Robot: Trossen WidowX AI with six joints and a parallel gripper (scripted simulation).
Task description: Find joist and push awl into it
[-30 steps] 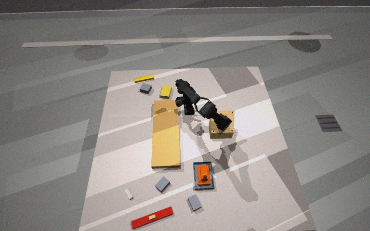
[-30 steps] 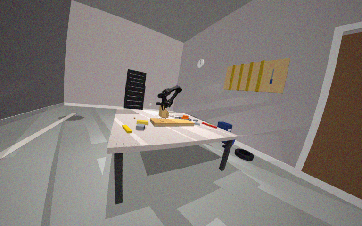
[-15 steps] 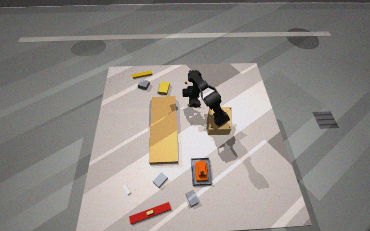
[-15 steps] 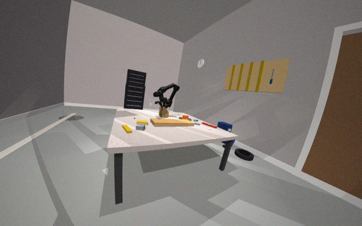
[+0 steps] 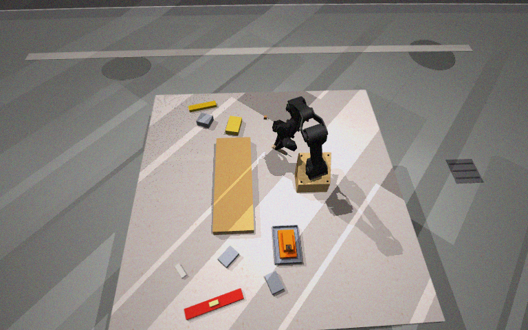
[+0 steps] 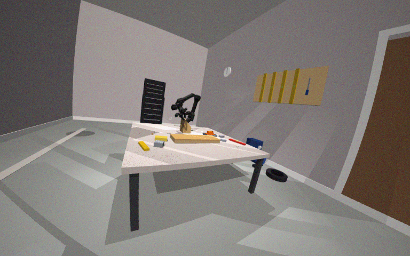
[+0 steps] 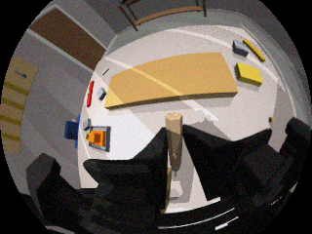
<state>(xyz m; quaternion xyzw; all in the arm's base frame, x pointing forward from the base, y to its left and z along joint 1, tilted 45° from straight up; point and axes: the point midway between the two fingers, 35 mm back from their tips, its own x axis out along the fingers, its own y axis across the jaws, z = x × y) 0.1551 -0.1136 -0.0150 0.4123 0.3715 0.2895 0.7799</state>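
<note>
Now: gripper tip 40 mm past the awl and 30 mm above it. Also, from my gripper tip: green square 430 mm to the left, 120 mm below, 40 mm behind; grey tray 400 mm to the left, 170 mm below, 30 mm behind; stud finder 410 mm to the left, 130 mm below, 40 mm behind.
</note>
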